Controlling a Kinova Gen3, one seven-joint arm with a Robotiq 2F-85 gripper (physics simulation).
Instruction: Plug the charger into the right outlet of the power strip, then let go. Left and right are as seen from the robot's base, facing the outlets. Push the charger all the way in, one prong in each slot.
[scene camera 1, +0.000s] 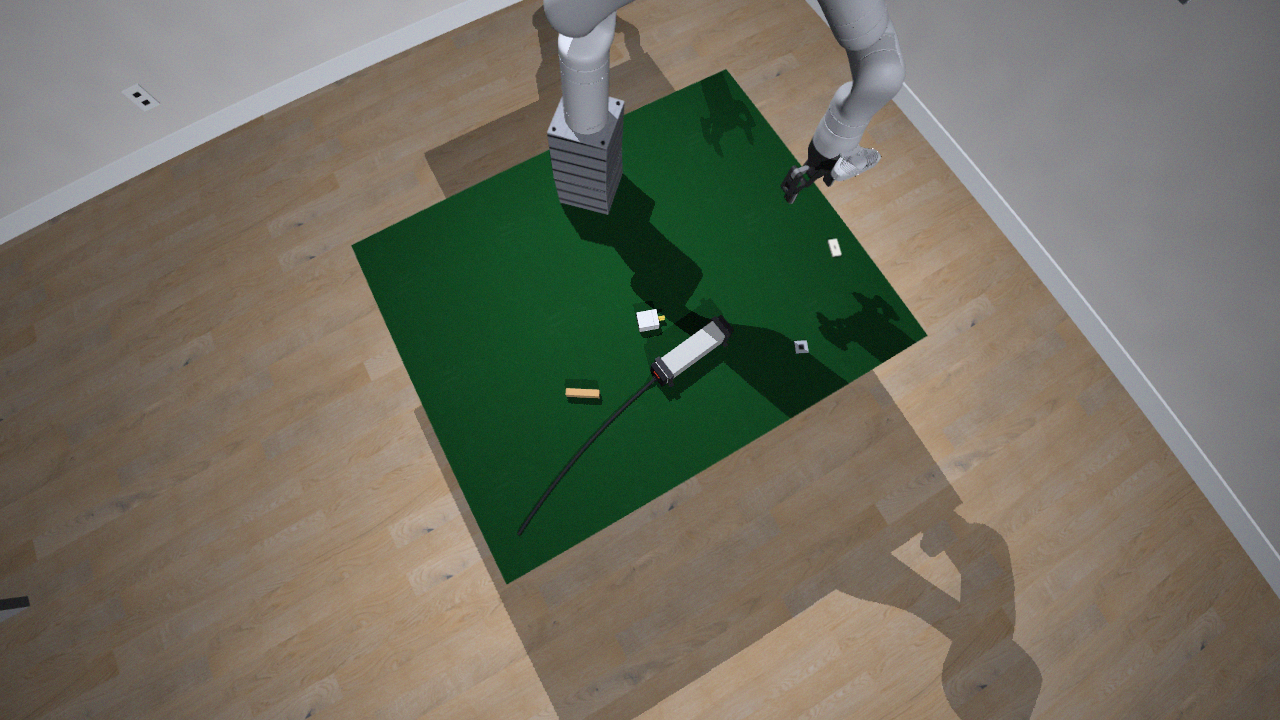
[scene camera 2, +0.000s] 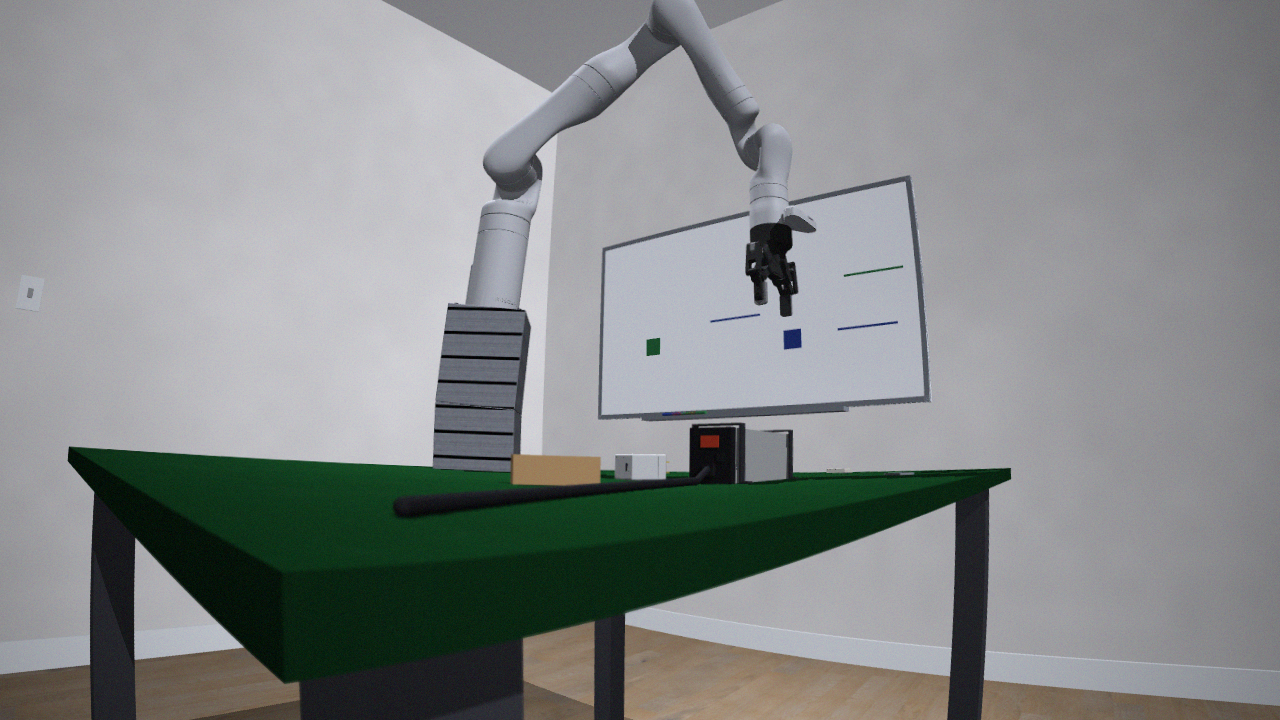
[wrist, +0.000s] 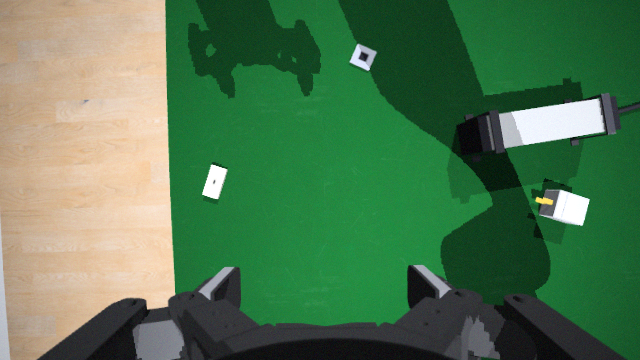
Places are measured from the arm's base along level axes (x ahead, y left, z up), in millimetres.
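Pixels of known places: gripper, fingertip midpoint: (scene camera 1: 807, 191) (scene camera 2: 774, 310) (wrist: 324, 285); arm's base, origin of the base link: (scene camera 1: 586, 116) (scene camera 2: 491, 315).
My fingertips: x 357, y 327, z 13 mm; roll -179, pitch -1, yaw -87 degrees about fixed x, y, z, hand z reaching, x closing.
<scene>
Ahead of a thing's pixels: the offset from my fingertips to its top centre.
The charger {33 mm ahead, 352 mm right, 247 mm down} (scene camera 1: 648, 320) (scene camera 2: 640, 466) (wrist: 572, 207) is a white block with yellow prongs, lying on the green table beside the power strip and apart from it. In the wrist view its prongs point left. The power strip {144 mm ahead, 302 mm right, 217 mm down} (scene camera 1: 693, 351) (scene camera 2: 765, 454) (wrist: 555, 122) is a long white body with black ends, with a red switch and a cable at one end. Its outlet slots cannot be made out. My gripper (scene camera 1: 789, 188) (scene camera 2: 773, 304) (wrist: 324, 285) is open and empty, high above the table, away from both charger and strip.
A small white plate {45 mm ahead, 149 mm left, 270 mm down} (scene camera 1: 834, 248) (wrist: 215, 181) and a grey square piece with a dark centre {236 mm ahead, 56 mm right, 275 mm down} (scene camera 1: 801, 346) (wrist: 363, 57) lie on the table. An orange block {128 mm ahead, 565 mm right, 253 mm down} (scene camera 1: 581, 393) (scene camera 2: 554, 469) lies near the black cable (scene camera 1: 581, 445) (scene camera 2: 537, 496). The grey pedestal (scene camera 1: 586, 170) (scene camera 2: 478, 385) carries the arm.
</scene>
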